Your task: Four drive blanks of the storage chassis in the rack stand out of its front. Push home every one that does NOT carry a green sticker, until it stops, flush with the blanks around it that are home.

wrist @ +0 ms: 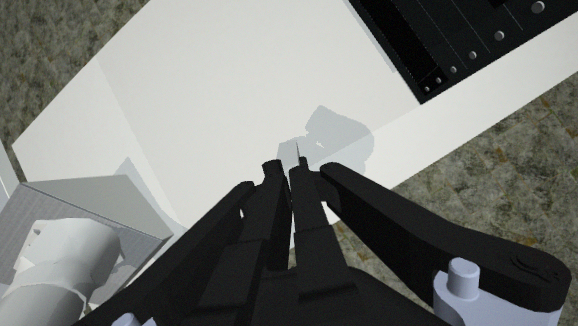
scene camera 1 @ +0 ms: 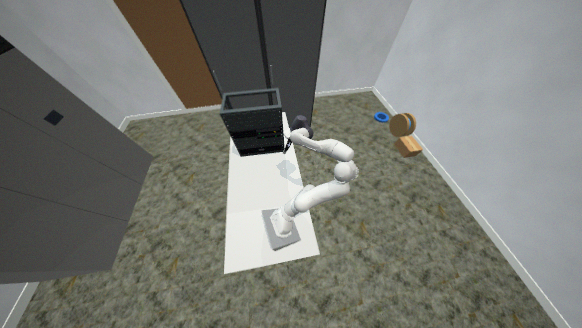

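Note:
The dark rack (scene camera 1: 252, 109) (wrist: 452, 30) stands at the back end of the white floor panel in the scene view; its lower front corner shows at the upper right of the wrist view. The storage chassis (scene camera 1: 248, 134) is a black band low in the rack front, with tiny green and yellow stickers. The separate drive blanks, and how far each stands out, are too small to tell there, and no sticker shows in the wrist view. My gripper (scene camera 1: 286, 149) (wrist: 291, 155) is shut and empty, beside the rack's lower right front, pointing downward; contact cannot be told.
The white panel (scene camera 1: 250, 185) (wrist: 210, 65) lies under the rack and my arm's grey base plate (scene camera 1: 294, 240) (wrist: 100, 187). A dark cabinet door (scene camera 1: 295, 65) stands behind. A blue ring (scene camera 1: 381, 112), a round wooden piece (scene camera 1: 400, 125) and a wooden block (scene camera 1: 410, 146) are far right.

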